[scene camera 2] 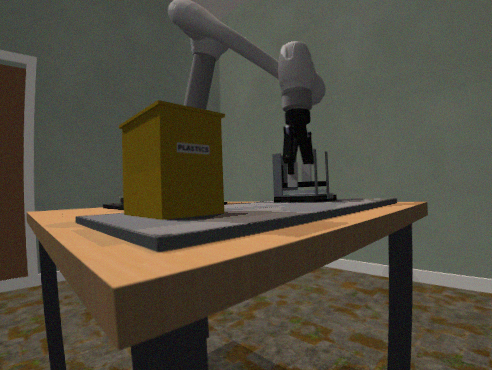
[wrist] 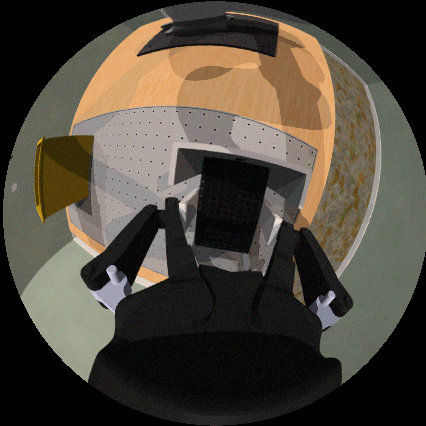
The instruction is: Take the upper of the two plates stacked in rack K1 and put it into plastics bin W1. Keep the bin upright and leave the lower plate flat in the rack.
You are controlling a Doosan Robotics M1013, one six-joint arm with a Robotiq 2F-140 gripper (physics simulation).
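Frame: origin at the arm's base, x right, y ahead, z up, level; centimetres.
Seen in the pictures: gripper, between the fingertips: point(scene camera 2: 300, 186) point(wrist: 229, 203).
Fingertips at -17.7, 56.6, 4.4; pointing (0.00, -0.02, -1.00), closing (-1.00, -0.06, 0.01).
Pixels of each thing's top centre, then the offset from my fingertips to it, as dx, dy, dz. "spot": a spot on its surface instead. Level surfaces: height alone.
- rack K1, a spot on its surface: point(wrist: 174, 165) spot: +4.6, -4.6, +10.1
- Plastics bin W1, centre of its top: point(scene camera 2: 168, 119) +42.5, -2.6, +13.6
- grey perforated board, height of its surface: dz -4.3
- wooden table, height of its surface: dz -5.7
My gripper point(scene camera 2: 300, 176) point(wrist: 229, 203) is shut on the upper plate, with its pale pads at two opposite edges. The black, perforated upper plate point(scene camera 2: 314, 184) point(wrist: 230, 205) hangs about level, low between the posts of rack K1 point(scene camera 2: 277, 175) point(wrist: 174, 165) and above its dark base. The lower plate cannot be told apart in scene camera 2 and is hidden under the held plate in the wrist view. Plastics bin W1 point(scene camera 2: 191, 180) point(wrist: 65, 170) is yellow, labelled PLASTICS, and stands upright at the left, apart from the gripper.
The rack's grey panel and thin posts rise around the plate and fingertips. Bin and rack stand on a grey perforated board point(scene camera 2: 250, 220) point(wrist: 135, 135) on the wooden table point(scene camera 2: 225, 260) point(wrist: 145, 85). A black plate-like base point(wrist: 250, 42) lies at the table's far side in the wrist view.
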